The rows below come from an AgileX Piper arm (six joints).
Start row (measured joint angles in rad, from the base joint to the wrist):
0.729 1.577 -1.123 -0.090 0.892 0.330
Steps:
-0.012 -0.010 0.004 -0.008 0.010 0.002
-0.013 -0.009 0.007 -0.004 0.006 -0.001
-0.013 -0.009 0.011 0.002 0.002 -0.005
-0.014 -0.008 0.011 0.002 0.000 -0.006
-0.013 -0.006 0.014 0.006 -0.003 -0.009
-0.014 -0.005 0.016 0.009 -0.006 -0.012
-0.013 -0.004 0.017 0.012 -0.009 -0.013
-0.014 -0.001 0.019 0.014 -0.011 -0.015
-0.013 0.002 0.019 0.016 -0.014 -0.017
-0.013 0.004 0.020 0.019 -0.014 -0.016
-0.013 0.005 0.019 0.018 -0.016 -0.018
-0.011 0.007 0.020 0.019 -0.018 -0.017
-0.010 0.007 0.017 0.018 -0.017 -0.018
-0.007 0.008 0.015 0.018 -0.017 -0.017
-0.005 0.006 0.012 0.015 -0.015 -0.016
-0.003 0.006 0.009 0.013 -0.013 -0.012
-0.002 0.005 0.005 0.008 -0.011 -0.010
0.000 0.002 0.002 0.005 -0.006 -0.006
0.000 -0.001 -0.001 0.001 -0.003 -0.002
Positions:
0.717 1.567 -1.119 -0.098 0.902 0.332
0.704 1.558 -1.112 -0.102 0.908 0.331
0.691 1.549 -1.101 -0.100 0.910 0.326
0.677 1.541 -1.090 -0.098 0.910 0.320
0.664 1.535 -1.076 -0.092 0.907 0.311
0.650 1.530 -1.060 -0.083 0.901 0.299
0.637 1.526 -1.043 -0.071 0.892 0.286
0.623 1.525 -1.024 -0.057 0.881 0.271
0.610 1.527 -1.005 -0.041 0.867 0.254
0.597 1.531 -0.985 -0.022 0.853 0.238
0.584 1.536 -0.966 -0.004 0.837 0.220
0.573 1.543 -0.946 0.015 0.819 0.203
0.563 1.550 -0.929 0.033 0.802 0.185
0.556 1.558 -0.914 0.051 0.785 0.168
0.551 1.564 -0.902 0.066 0.770 0.152
0.548 1.570 -0.893 0.079 0.757 0.140
0.546 1.575 -0.888 0.087 0.746 0.130
0.546 1.577 -0.886 0.092 0.740 0.124
0.546 1.576 -0.887 0.093 0.737 0.122

